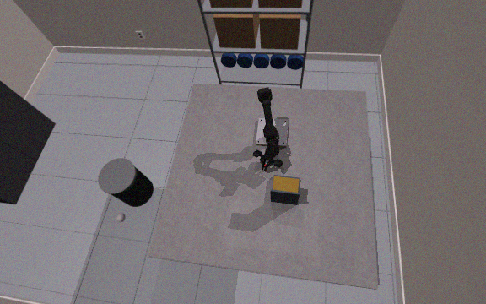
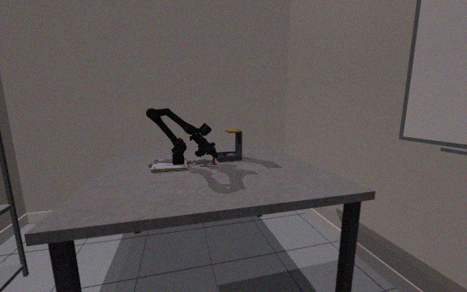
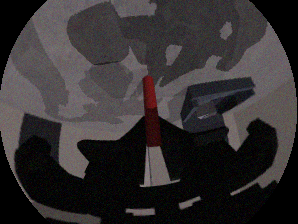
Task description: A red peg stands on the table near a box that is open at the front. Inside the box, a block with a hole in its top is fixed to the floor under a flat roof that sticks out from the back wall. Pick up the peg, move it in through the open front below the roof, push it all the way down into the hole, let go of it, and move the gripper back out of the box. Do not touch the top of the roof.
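My gripper tip is 200 mm short of the dark back wall, 110 mm to the right of it and 60 mm below it. Round my gripper tip: red peg: 20 mm behind, 10 mm to the left, 10 mm below; yellow roof: 160 mm ahead, 120 mm to the left, 150 mm above.
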